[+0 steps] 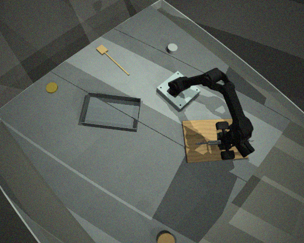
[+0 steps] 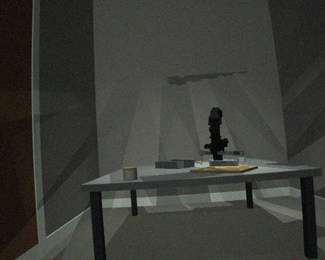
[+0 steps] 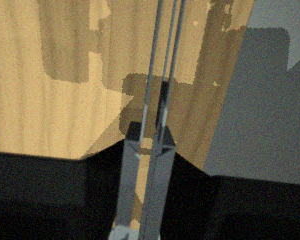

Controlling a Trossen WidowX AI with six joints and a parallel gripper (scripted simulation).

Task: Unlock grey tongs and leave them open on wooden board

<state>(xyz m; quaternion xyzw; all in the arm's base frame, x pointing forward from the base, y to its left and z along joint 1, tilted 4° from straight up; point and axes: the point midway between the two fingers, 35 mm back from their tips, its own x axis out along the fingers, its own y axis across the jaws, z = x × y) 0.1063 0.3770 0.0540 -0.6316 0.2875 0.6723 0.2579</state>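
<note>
The wooden board lies 40 mm behind my gripper tip, 20 mm to the right of it and 70 mm below it. Also, from my gripper tip: yellow lock piece: 60 mm behind, 60 mm to the left, 40 mm above; then white disc: 360 mm behind, 590 mm to the right, 60 mm below; then roasting tin: 230 mm ahead, 560 mm to the right, 50 mm below.
</note>
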